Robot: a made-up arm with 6 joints. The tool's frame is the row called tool.
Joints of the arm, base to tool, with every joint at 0 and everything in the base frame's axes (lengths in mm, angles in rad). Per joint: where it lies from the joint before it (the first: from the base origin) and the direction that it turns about. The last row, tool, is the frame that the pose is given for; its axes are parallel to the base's.
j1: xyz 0 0 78.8 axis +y
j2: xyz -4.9 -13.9 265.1 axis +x
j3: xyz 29 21.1 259.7 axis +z
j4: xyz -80.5 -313.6 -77 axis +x
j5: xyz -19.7 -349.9 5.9 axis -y
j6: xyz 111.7 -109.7 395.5 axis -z
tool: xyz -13.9 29 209.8
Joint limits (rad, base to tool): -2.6..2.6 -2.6..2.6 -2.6..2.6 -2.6..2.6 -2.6..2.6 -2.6..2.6
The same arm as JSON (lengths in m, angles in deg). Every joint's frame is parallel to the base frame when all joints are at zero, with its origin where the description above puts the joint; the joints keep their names.
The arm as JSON. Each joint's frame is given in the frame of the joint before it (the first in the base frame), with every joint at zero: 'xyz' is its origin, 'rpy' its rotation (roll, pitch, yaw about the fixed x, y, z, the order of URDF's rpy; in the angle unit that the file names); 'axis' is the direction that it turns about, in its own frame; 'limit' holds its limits. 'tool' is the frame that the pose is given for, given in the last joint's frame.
{"units": {"length": "m", "angle": "deg"}, "joints": [
  {"name": "j1", "type": "revolute", "origin": {"xyz": [0.0, 0.0, 0.0788], "rpy": [0.0, 0.0, 0.0]}, "axis": "+y", "limit": {"lower": -148.97, "upper": 148.97}},
  {"name": "j2", "type": "revolute", "origin": {"xyz": [-0.0049, -0.0139, 0.2651], "rpy": [0.0, 0.0, 0.0]}, "axis": "+x", "limit": {"lower": -148.97, "upper": 148.97}},
  {"name": "j3", "type": "revolute", "origin": {"xyz": [0.029, 0.0211, 0.2597], "rpy": [0.0, 0.0, 0.0]}, "axis": "+z", "limit": {"lower": -148.97, "upper": 148.97}},
  {"name": "j4", "type": "revolute", "origin": {"xyz": [-0.0805, -0.3136, -0.077], "rpy": [0.0, 0.0, 0.0]}, "axis": "+x", "limit": {"lower": -148.97, "upper": 148.97}},
  {"name": "j5", "type": "revolute", "origin": {"xyz": [-0.0197, -0.3499, 0.0059], "rpy": [0.0, 0.0, 0.0]}, "axis": "-y", "limit": {"lower": -148.97, "upper": 148.97}},
  {"name": "j6", "type": "revolute", "origin": {"xyz": [0.1117, -0.1097, 0.3955], "rpy": [0.0, 0.0, 0.0]}, "axis": "-z", "limit": {"lower": -148.97, "upper": 148.97}}
], "tool": {"origin": {"xyz": [-0.0139, 0.029, 0.2098], "rpy": [0.0, 0.0, 0.0]}}}

